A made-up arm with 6 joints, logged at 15 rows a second.
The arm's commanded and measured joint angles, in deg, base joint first. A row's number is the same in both.
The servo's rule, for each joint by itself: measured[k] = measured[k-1] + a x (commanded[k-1-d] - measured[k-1]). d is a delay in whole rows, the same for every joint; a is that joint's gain. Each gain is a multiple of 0.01, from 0.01 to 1. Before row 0 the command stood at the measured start. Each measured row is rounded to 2 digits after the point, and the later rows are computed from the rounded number. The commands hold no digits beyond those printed.
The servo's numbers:
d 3
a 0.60 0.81 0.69 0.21 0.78 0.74
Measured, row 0: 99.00, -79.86, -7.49, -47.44, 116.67, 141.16
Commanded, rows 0 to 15: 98.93, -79.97, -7.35, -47.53, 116.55, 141.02; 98.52, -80.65, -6.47, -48.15, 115.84, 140.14; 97.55, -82.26, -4.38, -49.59, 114.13, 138.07; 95.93, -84.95, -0.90, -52.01, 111.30, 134.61; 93.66, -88.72, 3.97, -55.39, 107.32, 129.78; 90.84, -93.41, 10.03, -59.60, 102.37, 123.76; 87.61, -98.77, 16.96, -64.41, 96.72, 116.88; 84.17, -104.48, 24.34, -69.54, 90.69, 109.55; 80.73, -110.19, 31.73, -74.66, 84.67, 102.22; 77.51, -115.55, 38.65, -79.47, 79.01, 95.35; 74.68, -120.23, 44.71, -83.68, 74.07, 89.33; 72.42, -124.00, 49.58, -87.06, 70.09, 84.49; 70.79, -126.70, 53.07, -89.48, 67.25, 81.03; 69.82, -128.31, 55.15, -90.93, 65.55, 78.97; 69.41, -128.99, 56.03, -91.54, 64.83, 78.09; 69.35, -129.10, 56.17, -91.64, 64.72, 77.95
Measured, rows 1 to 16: 99.00, -79.86, -7.49, -47.44, 116.67, 141.16; 99.00, -79.86, -7.49, -47.44, 116.67, 141.16; 99.00, -79.86, -7.49, -47.44, 116.67, 141.16; 98.96, -79.95, -7.39, -47.46, 116.58, 141.06; 98.70, -80.52, -6.76, -47.60, 116.00, 140.38; 98.01, -81.93, -5.12, -48.02, 114.54, 138.67; 96.76, -84.38, -2.21, -48.86, 112.01, 135.67; 94.90, -87.90, 2.05, -50.23, 108.35, 131.31; 92.46, -92.36, 7.56, -52.20, 103.69, 125.72; 89.55, -97.55, 14.05, -54.76, 98.25, 119.18; 86.32, -103.16, 21.15, -57.86, 92.35, 112.05; 82.97, -108.85, 28.45, -61.39, 86.36, 104.78; 79.69, -114.28, 35.49, -65.19, 80.63, 97.80; 76.68, -119.10, 41.85, -69.07, 75.51, 91.53; 74.12, -123.07, 47.18, -72.85, 71.28, 86.32; 72.12, -126.01, 51.24, -76.34, 68.14, 82.41
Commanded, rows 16 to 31: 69.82, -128.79, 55.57, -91.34, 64.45, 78.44; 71.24, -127.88, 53.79, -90.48, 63.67, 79.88; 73.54, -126.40, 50.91, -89.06, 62.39, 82.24; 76.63, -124.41, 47.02, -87.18, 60.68, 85.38; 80.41, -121.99, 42.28, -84.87, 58.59, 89.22; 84.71, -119.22, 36.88, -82.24, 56.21, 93.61; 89.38, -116.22, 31.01, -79.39, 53.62, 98.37; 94.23, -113.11, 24.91, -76.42, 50.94, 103.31; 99.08, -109.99, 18.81, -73.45, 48.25, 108.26; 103.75, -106.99, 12.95, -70.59, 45.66, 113.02; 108.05, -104.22, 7.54, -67.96, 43.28, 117.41; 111.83, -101.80, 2.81, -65.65, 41.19, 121.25; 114.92, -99.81, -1.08, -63.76, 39.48, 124.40; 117.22, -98.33, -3.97, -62.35, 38.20, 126.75; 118.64, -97.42, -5.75, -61.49, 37.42, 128.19; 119.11, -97.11, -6.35, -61.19, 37.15, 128.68
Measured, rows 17 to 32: 70.74, -127.87, 53.94, -79.40, 66.12, 79.86; 69.94, -128.78, 55.38, -81.95, 65.11, 78.55; 69.59, -129.04, 55.93, -83.98, 64.81, 78.11; 69.73, -128.84, 55.68, -85.53, 64.53, 78.35; 70.64, -128.06, 54.38, -86.57, 63.86, 79.48; 72.38, -126.72, 51.99, -87.09, 62.71, 81.52; 74.93, -124.85, 48.56, -87.11, 61.13, 84.38; 78.22, -122.53, 44.23, -86.64, 59.15, 87.96; 82.11, -119.85, 39.16, -85.72, 56.86, 92.14; 86.47, -116.91, 33.54, -84.39, 54.33, 96.75; 91.13, -113.83, 27.59, -82.72, 51.69, 101.60; 95.90, -110.72, 21.53, -80.77, 49.01, 106.53; 100.61, -107.70, 15.61, -78.63, 46.40, 111.33; 105.07, -104.88, 10.04, -76.39, 43.97, 115.83; 109.13, -102.39, 5.05, -74.13, 41.80, 119.84; 112.60, -100.30, 0.82, -71.95, 39.99, 123.21
